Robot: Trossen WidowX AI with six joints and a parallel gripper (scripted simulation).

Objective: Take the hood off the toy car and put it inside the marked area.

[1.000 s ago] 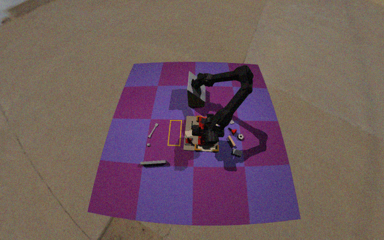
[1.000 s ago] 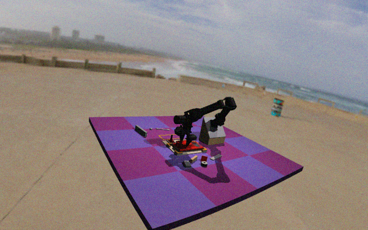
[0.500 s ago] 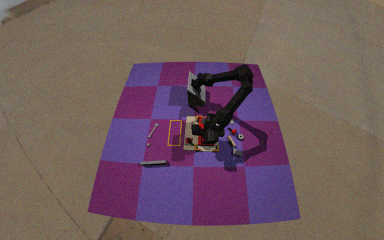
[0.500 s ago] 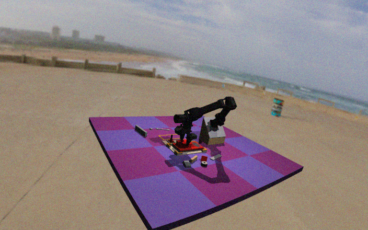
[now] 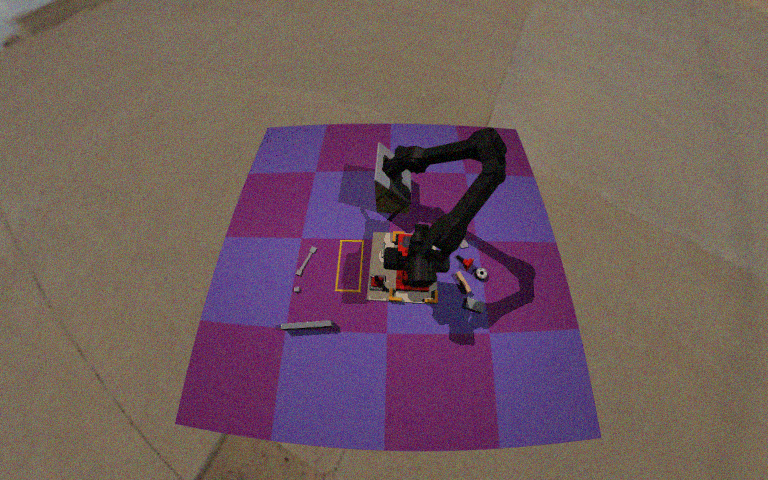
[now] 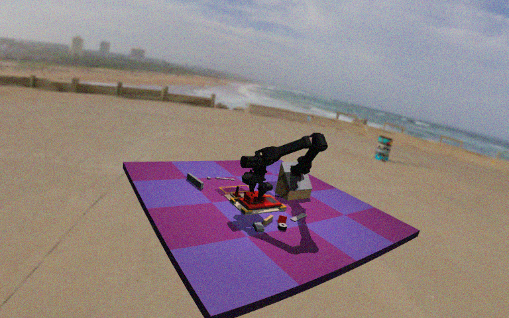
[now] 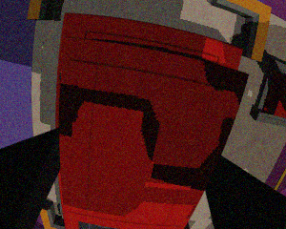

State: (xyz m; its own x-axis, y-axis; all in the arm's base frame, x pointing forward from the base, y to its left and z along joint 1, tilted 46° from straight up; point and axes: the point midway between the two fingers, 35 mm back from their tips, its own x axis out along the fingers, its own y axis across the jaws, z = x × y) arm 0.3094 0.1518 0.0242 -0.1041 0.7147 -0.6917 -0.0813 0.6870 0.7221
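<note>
My gripper tip is 1 cm to the right of the grey engine block and 3 cm above it. The rest, counted from my gripper tip: hood 1 cm above; then wheel 3 cm behind, 23 cm to the left, 4 cm below; then tan stick 1 cm ahead, 17 cm to the left, 4 cm below.
</note>
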